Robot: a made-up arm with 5 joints.
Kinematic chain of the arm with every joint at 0, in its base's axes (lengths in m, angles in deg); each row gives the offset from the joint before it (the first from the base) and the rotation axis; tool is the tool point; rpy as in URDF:
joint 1: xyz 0.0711 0 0.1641 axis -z
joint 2: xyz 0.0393 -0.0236 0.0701 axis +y
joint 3: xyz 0.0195 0 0.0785 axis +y
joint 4: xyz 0.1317 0 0.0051 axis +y
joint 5: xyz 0.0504 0.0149 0 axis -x
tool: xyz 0 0 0 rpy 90 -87.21 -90
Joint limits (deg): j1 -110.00..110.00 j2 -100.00..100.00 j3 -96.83..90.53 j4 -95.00..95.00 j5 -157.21..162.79
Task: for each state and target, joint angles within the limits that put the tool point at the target. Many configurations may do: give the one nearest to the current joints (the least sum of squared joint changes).
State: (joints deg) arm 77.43 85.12 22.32 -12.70 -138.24
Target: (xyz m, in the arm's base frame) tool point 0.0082 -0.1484 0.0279
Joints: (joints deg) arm 109.88 98.79 -18.00 -15.31 -138.24
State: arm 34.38 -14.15 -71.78 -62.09 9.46
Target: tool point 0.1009 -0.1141 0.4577
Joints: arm 71.13 7.02 -58.61 -72.78 9.46
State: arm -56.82 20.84 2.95 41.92 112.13
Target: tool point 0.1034 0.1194 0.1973
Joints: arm -78.90 -5.62 44.65 92.10 112.13
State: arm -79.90 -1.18 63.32 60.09 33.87
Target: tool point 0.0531 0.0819 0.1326
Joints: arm -108.35 18.49 60.82 45.47 33.87
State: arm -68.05 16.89 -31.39 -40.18 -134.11
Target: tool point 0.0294 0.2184 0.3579
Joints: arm -103.05 3.48 -2.96 -58.24 -134.11
